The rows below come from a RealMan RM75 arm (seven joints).
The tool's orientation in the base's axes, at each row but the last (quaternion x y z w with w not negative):
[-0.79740, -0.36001, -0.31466, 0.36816]
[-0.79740, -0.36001, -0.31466, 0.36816]
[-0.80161, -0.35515, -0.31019, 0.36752]
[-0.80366, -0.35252, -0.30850, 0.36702]
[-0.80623, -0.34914, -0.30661, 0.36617]
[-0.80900, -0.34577, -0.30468, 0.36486]
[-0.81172, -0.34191, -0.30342, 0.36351]
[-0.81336, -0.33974, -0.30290, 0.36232]
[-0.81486, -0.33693, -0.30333, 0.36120]
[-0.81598, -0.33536, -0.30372, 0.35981]
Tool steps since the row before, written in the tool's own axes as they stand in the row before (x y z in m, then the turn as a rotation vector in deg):
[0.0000, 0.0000, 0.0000, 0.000, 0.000, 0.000]
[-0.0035, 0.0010, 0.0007, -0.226, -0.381, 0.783]
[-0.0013, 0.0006, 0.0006, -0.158, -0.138, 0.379]
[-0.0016, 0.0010, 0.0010, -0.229, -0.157, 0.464]
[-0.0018, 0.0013, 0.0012, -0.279, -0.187, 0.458]
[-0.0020, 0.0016, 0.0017, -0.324, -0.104, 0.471]
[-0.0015, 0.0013, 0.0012, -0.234, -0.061, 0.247]
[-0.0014, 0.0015, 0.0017, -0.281, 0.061, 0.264]
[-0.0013, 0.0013, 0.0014, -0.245, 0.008, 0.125]
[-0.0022, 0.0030, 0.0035, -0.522, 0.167, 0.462]
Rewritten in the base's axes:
[0.0000, 0.0000, 0.0000, 0.000, 0.000, 0.000]
[-0.0009, -0.0011, -0.0034, -0.244, 0.739, -0.452]
[-0.0001, -0.0002, -0.0015, -0.108, 0.319, -0.273]
[0.0001, -0.0002, -0.0021, -0.143, 0.372, -0.365]
[0.0003, -0.0003, -0.0025, -0.196, 0.365, -0.388]
[0.0005, -0.0001, -0.0030, -0.154, 0.320, -0.460]
[0.0004, -0.0002, -0.0023, -0.123, 0.149, -0.286]
[0.0008, 0.0001, -0.0026, -0.052, 0.085, -0.377]
[0.0006, 0.0000, -0.0022, -0.107, 0.014, -0.253]
[0.0019, 0.0005, -0.0047, -0.063, 0.108, -0.706]

